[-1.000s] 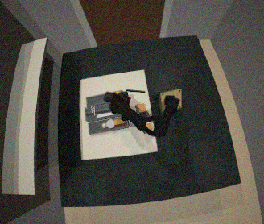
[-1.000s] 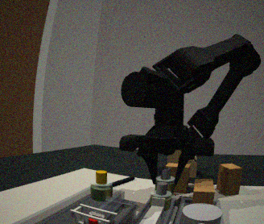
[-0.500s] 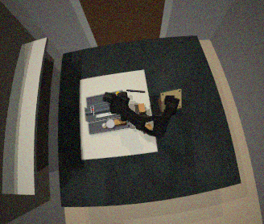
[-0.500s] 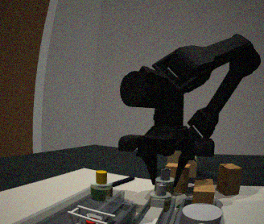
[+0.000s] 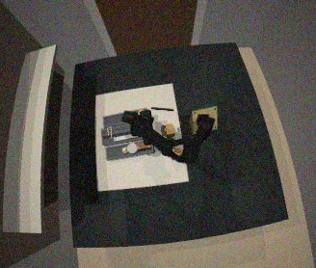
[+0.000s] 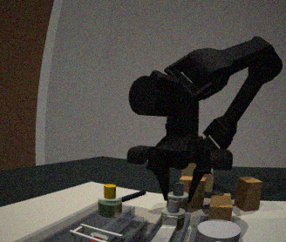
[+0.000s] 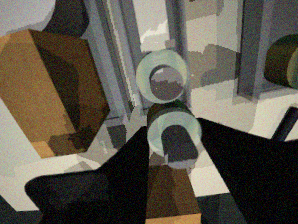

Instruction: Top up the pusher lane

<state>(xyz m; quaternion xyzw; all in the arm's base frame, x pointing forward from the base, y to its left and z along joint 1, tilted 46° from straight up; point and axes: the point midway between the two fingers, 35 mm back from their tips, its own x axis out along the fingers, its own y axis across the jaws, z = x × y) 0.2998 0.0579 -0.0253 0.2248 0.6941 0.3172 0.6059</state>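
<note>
My gripper tip is 90 mm short of the white mat, 10 mm to the left of it and 50 mm above it. Round my gripper tip: grey disc 100 mm ahead, 90 mm to the left, 20 mm below; thin black stick 90 mm behind, 150 mm to the right, 40 mm below.
</note>
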